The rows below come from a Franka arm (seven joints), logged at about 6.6 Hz.
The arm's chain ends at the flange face. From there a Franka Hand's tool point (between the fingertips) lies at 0.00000 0.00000 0.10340 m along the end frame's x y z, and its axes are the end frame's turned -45 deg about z.
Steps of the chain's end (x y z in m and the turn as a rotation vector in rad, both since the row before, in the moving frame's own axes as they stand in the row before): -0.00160 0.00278 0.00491 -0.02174 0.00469 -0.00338; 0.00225 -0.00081 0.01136 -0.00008 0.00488 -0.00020; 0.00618 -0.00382 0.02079 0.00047 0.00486 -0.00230; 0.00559 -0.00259 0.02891 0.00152 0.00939 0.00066; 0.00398 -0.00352 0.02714 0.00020 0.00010 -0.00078; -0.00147 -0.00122 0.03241 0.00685 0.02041 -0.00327; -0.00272 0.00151 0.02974 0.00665 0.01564 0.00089; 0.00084 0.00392 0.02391 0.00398 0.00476 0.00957
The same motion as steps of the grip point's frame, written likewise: -0.00434 0.00277 0.00488 -0.01869 -0.01206 -0.00338; 0.00251 0.00138 0.01136 -0.00351 0.00339 -0.00020; 0.00746 0.00199 0.02079 -0.00310 0.00377 -0.00230; 0.00658 0.00270 0.02891 -0.00556 0.00771 0.00066; 0.00533 0.00032 0.02714 0.00007 0.00021 -0.00078; 0.00182 -0.00091 0.03239 -0.00959 0.01928 -0.00327; -0.00136 -0.00020 0.02973 -0.00636 0.01576 0.00089; -0.00154 0.00343 0.02391 -0.00055 0.00618 0.00957
